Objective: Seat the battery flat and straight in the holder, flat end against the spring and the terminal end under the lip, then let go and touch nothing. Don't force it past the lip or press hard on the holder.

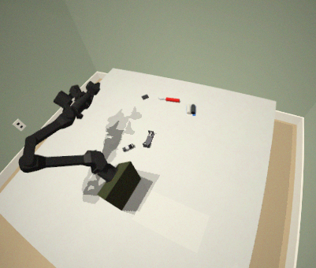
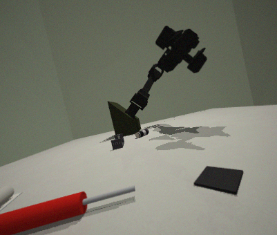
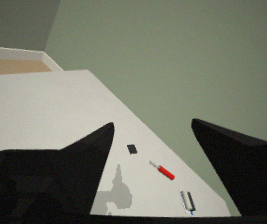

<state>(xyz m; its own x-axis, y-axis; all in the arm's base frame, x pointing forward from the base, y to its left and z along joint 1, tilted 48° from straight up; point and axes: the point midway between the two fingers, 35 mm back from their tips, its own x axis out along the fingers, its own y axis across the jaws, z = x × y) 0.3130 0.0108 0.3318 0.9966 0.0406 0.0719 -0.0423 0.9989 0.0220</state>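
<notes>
Now: the battery 17 cm behind my gripper tip, 21 cm to the right of it and 26 cm below it. Round my gripper tip: red-handled screwdriver: 24 cm ahead, 30 cm to the right, 26 cm below; then flat black square: 24 cm ahead, 13 cm to the right, 27 cm below.
</notes>
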